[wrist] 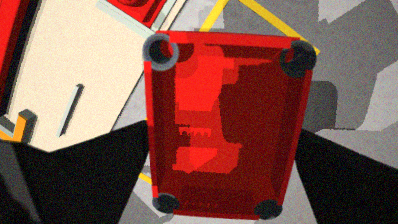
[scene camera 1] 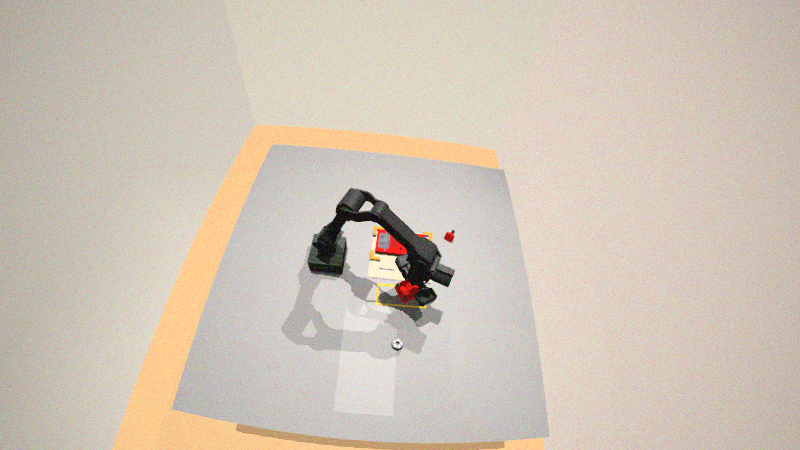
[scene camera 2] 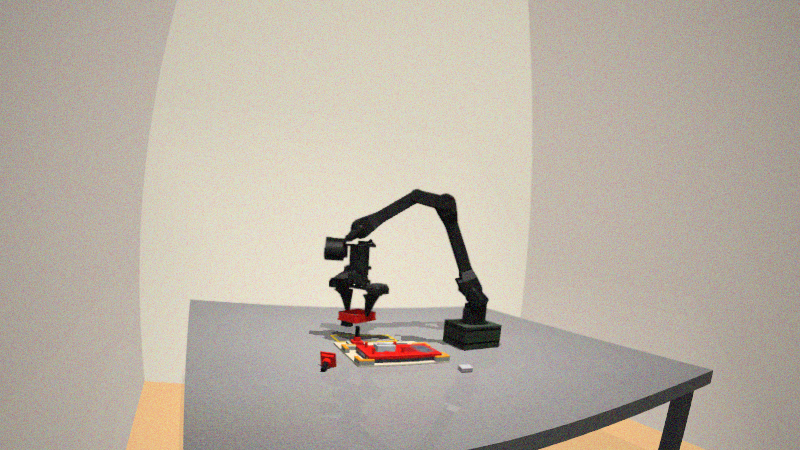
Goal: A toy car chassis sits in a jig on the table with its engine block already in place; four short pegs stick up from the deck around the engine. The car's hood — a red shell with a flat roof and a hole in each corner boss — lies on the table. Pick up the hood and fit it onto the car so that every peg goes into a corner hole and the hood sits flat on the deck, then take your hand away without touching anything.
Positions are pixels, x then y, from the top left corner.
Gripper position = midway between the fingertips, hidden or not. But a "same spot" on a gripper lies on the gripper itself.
my gripper: wrist; scene camera 1 411, 288; scene camera 2
same spot on my gripper: (wrist: 100, 173) = (scene camera 2: 365, 302)
same spot on cream jig: (scene camera 1: 380, 266) = (wrist: 56, 124)
